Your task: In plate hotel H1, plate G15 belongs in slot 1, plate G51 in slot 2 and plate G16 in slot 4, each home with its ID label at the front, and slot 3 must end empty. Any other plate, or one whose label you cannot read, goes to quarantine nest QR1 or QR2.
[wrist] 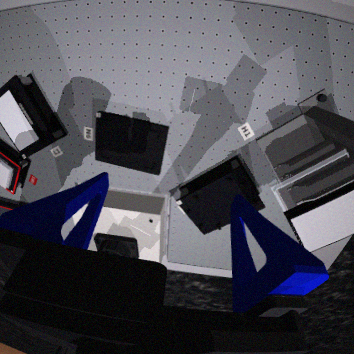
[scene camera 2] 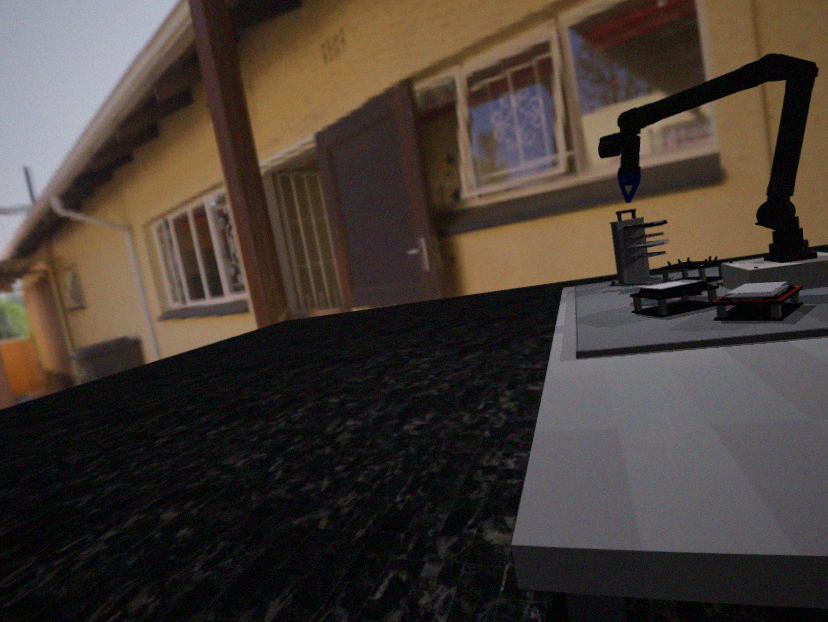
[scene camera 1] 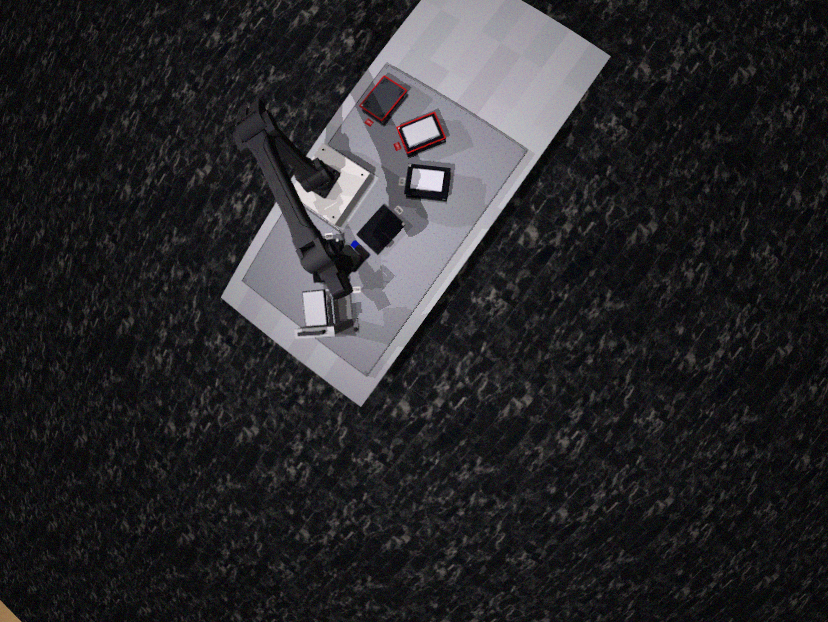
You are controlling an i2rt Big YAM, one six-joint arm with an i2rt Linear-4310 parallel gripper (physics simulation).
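Pixels of known places: gripper, fingertip midpoint: (wrist: 171, 189) (scene camera 2: 628, 200) (scene camera 1: 358, 267); arm's base, origin of the base link: (wrist: 117, 245) (scene camera 2: 789, 259) (scene camera 1: 324, 181).
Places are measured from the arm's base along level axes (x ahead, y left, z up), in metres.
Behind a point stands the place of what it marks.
My gripper (scene camera 1: 354, 245) (scene camera 2: 628, 199) @(y -0.185, x 0.367, z 0.244 m) (wrist: 171, 189) @(y -0.185, x 0.367, z 0.244 m) is open and empty, above the level of the hotel's top. Hotel H1 (scene camera 2: 625, 253) @(y -0.424, x 0.364, z 0.058 m) (wrist: 281, 200) stands near the table's end, to the right in the wrist view. A white-topped plate (scene camera 1: 313, 307) @(y -0.399, x 0.283, z 0.161 m) (wrist: 324, 221) @(y -0.379, x 0.282, z 0.160 m) shows in it; its slot cannot be told. Another white-topped plate (scene camera 1: 428, 180) @(y 0.210, x 0.353, z 0.004 m) (scene camera 2: 674, 285) @(y 0.239, x 0.349, z 0.003 m) (wrist: 17, 120) @(y 0.197, x 0.350, z 0.003 m) lies on a black nest. A third white-topped plate (scene camera 1: 421, 131) @(y 0.363, x 0.221, z -0.007 m) (scene camera 2: 756, 291) @(y 0.407, x 0.234, z -0.008 m) lies on a red-edged quarantine nest. The other red-edged nest (scene camera 1: 383, 98) @(y 0.411, x 0.006, z -0.021 m) shows no white plate. No plate ID label is readable.
A dark nest (scene camera 1: 380, 229) @(y -0.044, x 0.287, z -0.049 m) (wrist: 131, 142) @(y -0.051, x 0.292, z -0.049 m) stands beside the N6 label (wrist: 88, 133) @(y 0.060, x 0.304, z -0.060 m). Another dark nest (wrist: 220, 195) @(y -0.259, x 0.203, z -0.001 m) stands between it and the hotel, with the arm over it in scene camera 1. The arm's white base (scene camera 1: 354, 180) @(y 0.063, x 0.105, z 0.001 m) (wrist: 155, 232) @(y -0.113, x 0.072, z 0.001 m) stands at the table's edge.
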